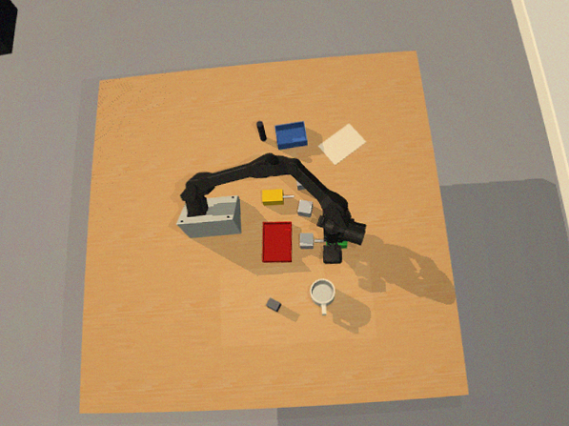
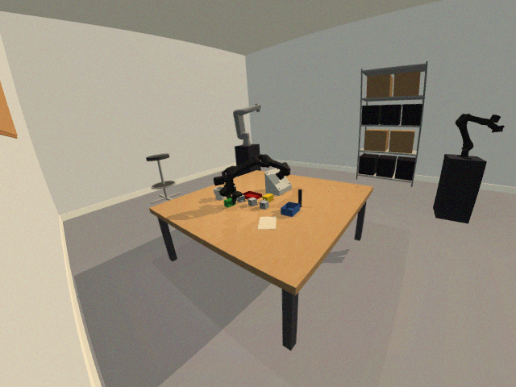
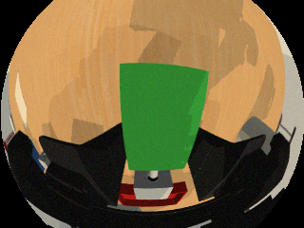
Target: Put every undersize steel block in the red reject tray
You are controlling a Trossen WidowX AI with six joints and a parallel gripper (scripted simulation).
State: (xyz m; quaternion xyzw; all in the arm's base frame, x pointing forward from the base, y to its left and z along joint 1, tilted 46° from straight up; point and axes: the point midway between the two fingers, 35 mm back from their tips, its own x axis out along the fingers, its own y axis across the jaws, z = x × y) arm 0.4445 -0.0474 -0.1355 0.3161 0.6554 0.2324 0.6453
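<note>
My gripper tip is now 1 cm past the green GO gauge and 2 cm below it. From my gripper tip the other things lie so: steel block (9 cm behind, 1 cm to the left, 1 cm above); red reject tray (19 cm behind, 2 cm to the left); white mug (5 cm behind, 19 cm to the right, 2 cm above).
</note>
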